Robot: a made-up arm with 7 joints.
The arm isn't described. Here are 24 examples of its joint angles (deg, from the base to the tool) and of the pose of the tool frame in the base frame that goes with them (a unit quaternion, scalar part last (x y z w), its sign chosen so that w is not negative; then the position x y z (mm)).
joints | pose
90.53 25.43 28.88 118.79 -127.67 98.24 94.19 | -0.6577 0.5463 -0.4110 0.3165 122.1 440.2 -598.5
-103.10 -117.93 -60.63 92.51 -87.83 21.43 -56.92 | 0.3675 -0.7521 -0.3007 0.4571 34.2 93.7 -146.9
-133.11 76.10 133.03 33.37 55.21 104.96 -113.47 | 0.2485 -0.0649 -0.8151 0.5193 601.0 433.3 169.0
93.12 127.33 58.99 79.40 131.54 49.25 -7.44 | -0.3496 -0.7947 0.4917 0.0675 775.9 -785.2 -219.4
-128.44 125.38 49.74 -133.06 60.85 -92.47 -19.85 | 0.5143 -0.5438 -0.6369 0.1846 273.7 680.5 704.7
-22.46 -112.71 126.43 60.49 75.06 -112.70 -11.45 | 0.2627 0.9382 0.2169 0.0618 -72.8 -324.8 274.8
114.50 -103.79 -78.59 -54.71 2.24 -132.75 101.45 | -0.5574 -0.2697 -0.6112 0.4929 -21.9 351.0 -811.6
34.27 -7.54 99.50 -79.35 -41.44 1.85 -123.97 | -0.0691 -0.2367 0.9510 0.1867 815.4 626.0 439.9
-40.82 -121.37 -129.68 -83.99 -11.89 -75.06 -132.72 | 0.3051 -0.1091 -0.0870 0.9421 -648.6 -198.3 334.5
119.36 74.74 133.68 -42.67 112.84 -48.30 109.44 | 0.5553 -0.1558 0.6160 0.5365 306.7 -642.8 -64.3
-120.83 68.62 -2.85 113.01 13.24 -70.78 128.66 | 0.4808 0.7976 -0.3161 0.1808 711.9 -166.2 415.0
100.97 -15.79 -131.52 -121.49 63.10 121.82 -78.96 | 0.1628 -0.2348 0.2955 0.9116 241.7 174.1 -647.4
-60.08 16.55 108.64 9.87 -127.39 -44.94 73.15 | 0.4348 0.0297 -0.5613 0.7036 697.2 32.9 939.0
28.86 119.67 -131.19 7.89 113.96 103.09 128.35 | -0.1933 0.8712 0.1964 0.4063 -137.6 5.6 -91.2
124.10 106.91 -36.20 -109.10 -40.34 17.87 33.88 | 0.9185 -0.2659 0.1765 0.2336 -468.1 -459.7 -11.1
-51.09 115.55 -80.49 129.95 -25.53 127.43 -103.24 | 0.7431 -0.3608 -0.4335 0.3601 187.9 741.0 9.1
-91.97 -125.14 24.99 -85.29 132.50 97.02 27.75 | -0.7047 -0.0483 -0.4015 0.5830 -803.0 -302.5 -209.1
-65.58 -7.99 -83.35 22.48 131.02 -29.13 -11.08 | -0.3574 0.8594 0.1065 0.3497 775.6 272.4 742.1
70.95 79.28 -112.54 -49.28 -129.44 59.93 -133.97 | -0.4851 0.1339 0.0352 0.8634 157.9 -498.2 18.3
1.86 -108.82 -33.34 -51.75 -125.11 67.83 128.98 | 0.9530 -0.1408 0.1840 0.1951 -502.9 186.9 654.6
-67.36 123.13 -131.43 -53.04 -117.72 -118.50 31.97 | -0.1532 -0.7627 -0.2864 0.5593 291.7 648.0 -611.6
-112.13 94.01 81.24 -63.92 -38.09 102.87 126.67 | 0.7818 -0.0901 -0.2644 0.5574 364.8 396.3 828.2
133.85 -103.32 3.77 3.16 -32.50 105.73 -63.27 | -0.3288 0.3801 0.4746 0.7226 -307.4 -398.1 -171.3
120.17 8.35 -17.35 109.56 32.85 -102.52 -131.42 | -0.5418 -0.1541 0.6737 0.4784 398.0 -1.6 -207.2
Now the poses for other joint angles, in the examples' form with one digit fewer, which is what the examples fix.
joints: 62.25 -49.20 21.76 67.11 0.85 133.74 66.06
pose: 0.620 0.328 0.631 0.332 -141 111 -113
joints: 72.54 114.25 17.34 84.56 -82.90 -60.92 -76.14
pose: -0.378 -0.197 -0.713 0.556 3 199 -711
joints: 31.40 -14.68 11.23 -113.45 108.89 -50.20 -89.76
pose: -0.095 0.620 -0.705 0.330 639 621 627
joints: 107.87 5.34 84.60 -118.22 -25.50 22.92 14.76
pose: -0.253 -0.402 -0.684 0.554 883 531 -790
